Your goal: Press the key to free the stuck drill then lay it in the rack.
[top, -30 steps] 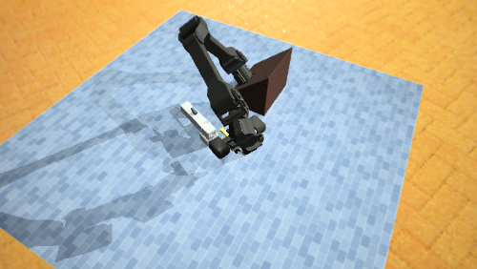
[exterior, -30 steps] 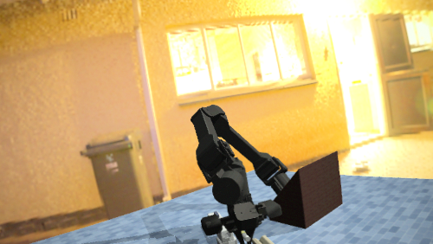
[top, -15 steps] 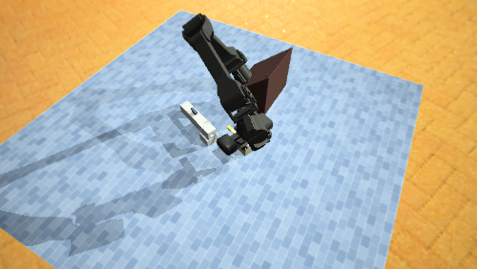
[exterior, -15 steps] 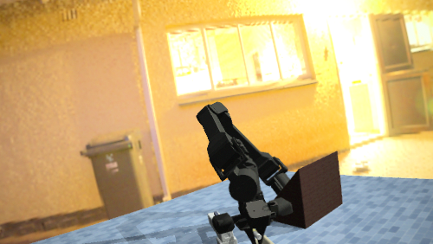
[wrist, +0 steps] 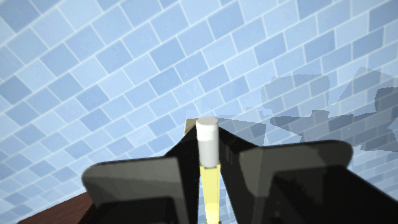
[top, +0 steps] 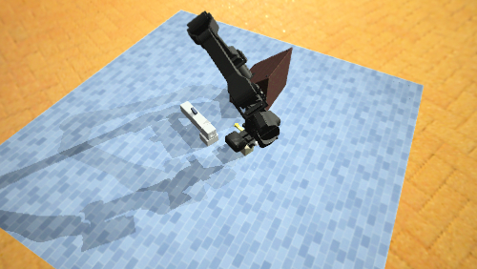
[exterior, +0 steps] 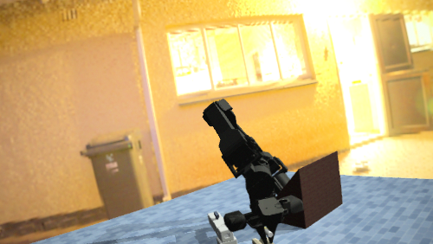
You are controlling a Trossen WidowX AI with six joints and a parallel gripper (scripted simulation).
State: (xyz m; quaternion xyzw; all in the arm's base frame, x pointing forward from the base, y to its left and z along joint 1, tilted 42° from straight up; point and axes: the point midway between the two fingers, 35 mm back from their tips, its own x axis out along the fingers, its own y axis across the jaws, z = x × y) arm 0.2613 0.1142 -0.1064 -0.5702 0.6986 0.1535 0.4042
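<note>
Now: the drill 20 mm behind my gripper tip, 40 mm to the right of it and 30 mm above it. The rest, counted from my gripper tip: rack 20 mm behind, 40 mm to the right, 40 mm below; then key 30 mm behind, 250 mm to the right.
</note>
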